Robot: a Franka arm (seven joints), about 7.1 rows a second.
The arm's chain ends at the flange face. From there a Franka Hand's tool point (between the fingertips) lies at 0.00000 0.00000 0.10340 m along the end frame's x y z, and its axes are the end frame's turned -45 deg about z.
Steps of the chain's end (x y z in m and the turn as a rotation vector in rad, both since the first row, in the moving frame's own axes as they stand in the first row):
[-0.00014, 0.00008, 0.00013, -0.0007, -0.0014, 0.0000]
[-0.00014, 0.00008, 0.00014, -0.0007, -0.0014, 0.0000]
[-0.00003, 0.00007, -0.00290, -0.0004, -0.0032, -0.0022]
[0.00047, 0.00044, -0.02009, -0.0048, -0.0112, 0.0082]
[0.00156, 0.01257, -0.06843, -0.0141, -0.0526, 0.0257]
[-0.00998, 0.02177, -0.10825, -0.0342, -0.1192, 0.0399]
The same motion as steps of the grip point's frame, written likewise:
[-0.00031, -0.00009, 0.00013, 0.0005, -0.0015, 0.0000]
[-0.00031, -0.00009, 0.00014, 0.0005, -0.0015, 0.0000]
[-0.00033, -0.00018, -0.00290, 0.0020, -0.0025, -0.0022]
[-0.00115, 0.00017, -0.02010, 0.0045, -0.0113, 0.0082]
[-0.01262, 0.00712, -0.06858, 0.0272, -0.0472, 0.0257]
[-0.03351, 0.00192, -0.10904, 0.0601, -0.1085, 0.0399]

